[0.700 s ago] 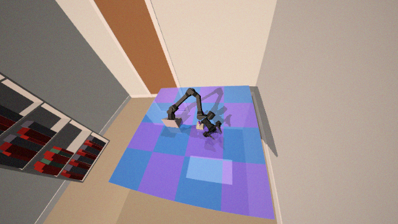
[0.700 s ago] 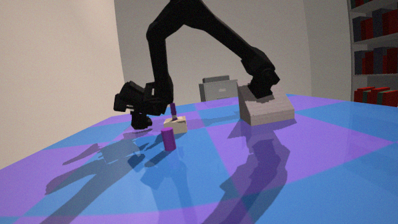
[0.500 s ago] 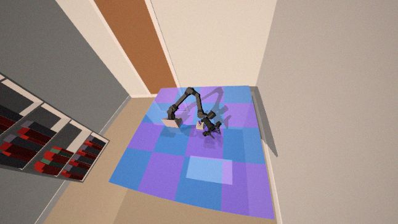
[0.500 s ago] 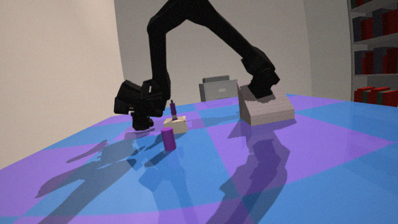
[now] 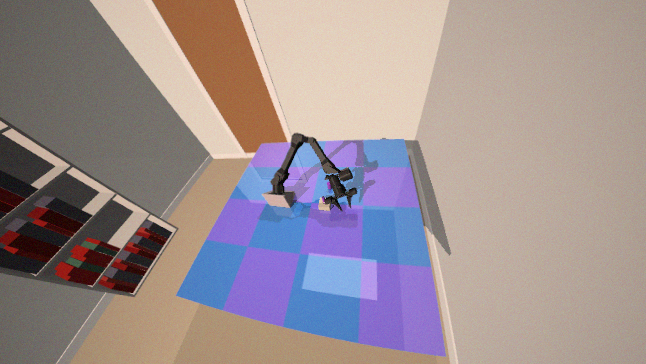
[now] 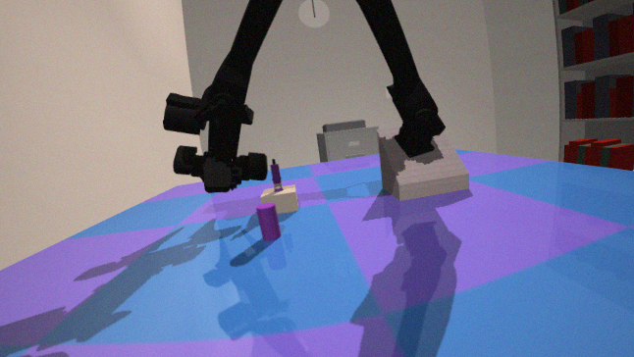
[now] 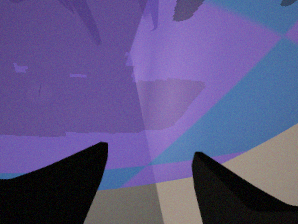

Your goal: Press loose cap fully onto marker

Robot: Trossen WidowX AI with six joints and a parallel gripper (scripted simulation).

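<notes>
My gripper tip is 21 cm to the right of the purple cap, 11 cm past it and 3 cm above it. From my gripper tip the other things lie so: tan holder block (13 cm behind, 6 cm to the left, 3 cm below).
</notes>
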